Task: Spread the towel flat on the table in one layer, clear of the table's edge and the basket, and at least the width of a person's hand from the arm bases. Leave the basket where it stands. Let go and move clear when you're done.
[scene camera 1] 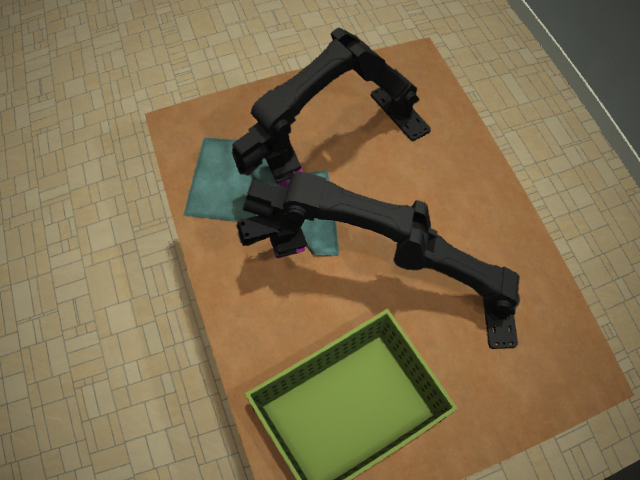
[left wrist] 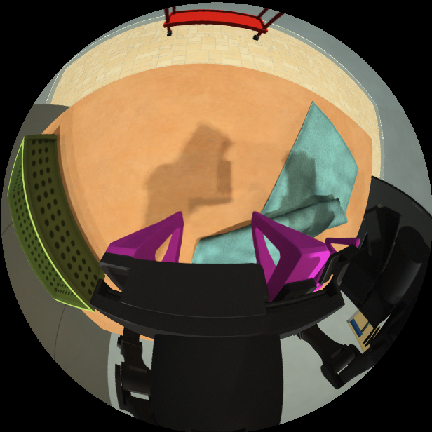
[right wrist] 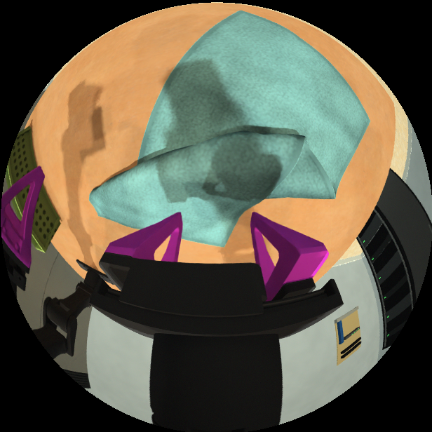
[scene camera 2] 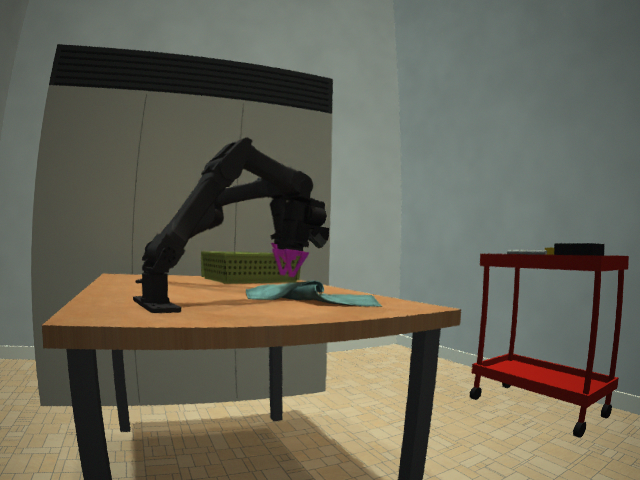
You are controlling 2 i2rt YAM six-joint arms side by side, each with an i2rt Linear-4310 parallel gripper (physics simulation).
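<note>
The teal towel lies on the table with a broad flat part at the left in scene camera 1. A flap is folded over it, with a raised, rolled hump in scene camera 2. Arms hide its middle in scene camera 1. My left gripper is partly open and empty, above the table by the flap's lower end. My right gripper is partly open and empty, over the flap's near edge. The grippers overlap in scene camera 2. The green basket stands apart from the towel.
The wooden table has its left edge close to the towel in scene camera 1. Both arms reach across the table, their wrists close together over the towel. A red cart stands beyond the table.
</note>
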